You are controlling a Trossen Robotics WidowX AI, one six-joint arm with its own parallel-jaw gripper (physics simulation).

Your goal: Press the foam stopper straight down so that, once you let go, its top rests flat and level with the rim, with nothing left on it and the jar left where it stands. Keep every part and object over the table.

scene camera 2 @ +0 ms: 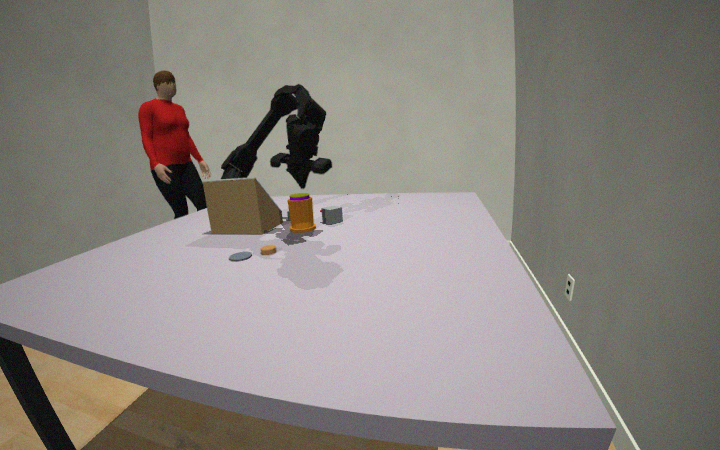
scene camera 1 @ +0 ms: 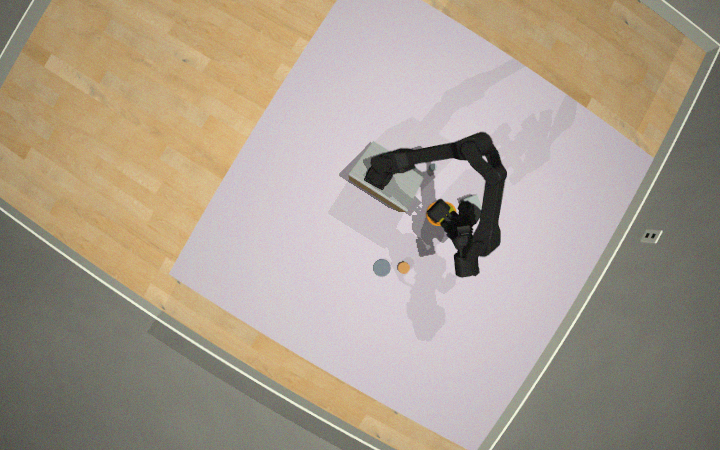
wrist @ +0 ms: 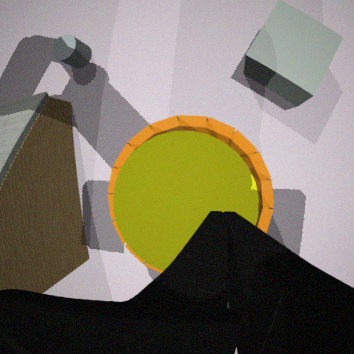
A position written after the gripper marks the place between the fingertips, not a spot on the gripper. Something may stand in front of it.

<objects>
gripper: scene camera 2 303, 188; scene camera 1 450, 217; wrist 220, 223
</objects>
